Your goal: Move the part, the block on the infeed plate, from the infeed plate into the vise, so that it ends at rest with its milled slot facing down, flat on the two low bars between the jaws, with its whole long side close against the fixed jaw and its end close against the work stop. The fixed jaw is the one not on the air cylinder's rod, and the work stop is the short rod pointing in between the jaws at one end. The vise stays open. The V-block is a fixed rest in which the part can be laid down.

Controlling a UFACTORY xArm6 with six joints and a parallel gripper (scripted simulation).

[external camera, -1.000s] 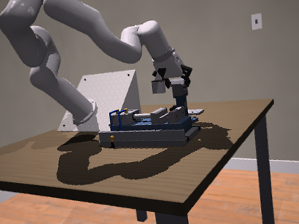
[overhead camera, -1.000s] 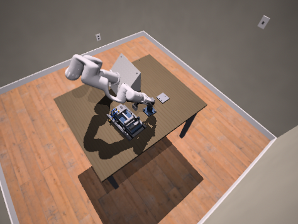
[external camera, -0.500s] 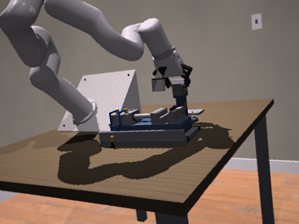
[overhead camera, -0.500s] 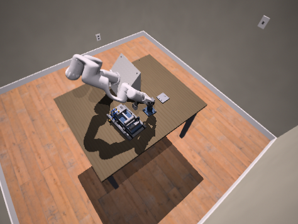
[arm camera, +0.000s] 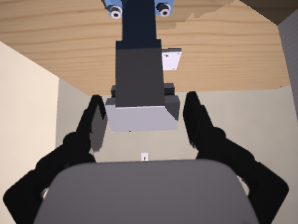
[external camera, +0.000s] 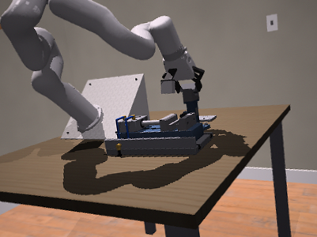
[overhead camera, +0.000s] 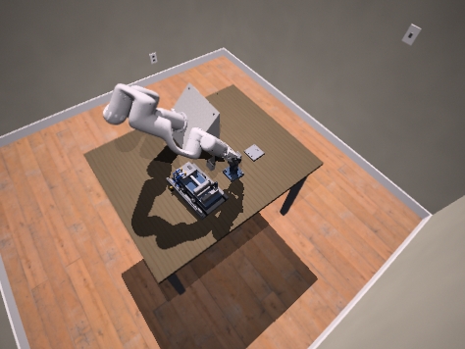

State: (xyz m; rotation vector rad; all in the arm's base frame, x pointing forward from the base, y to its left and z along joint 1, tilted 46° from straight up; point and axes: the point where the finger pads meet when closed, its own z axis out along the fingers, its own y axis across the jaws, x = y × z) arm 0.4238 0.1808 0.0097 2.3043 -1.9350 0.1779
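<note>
The part lies 1 cm below my hand. From my hand the other things lie so: moving jaw (21 cm to the right, 9 cm below, 5 cm ahead); then cylinder rod (22 cm to the right, 9 cm below, 1 cm behind); then work stop (16 cm to the right, 7 cm below, 7 cm ahead).
</note>
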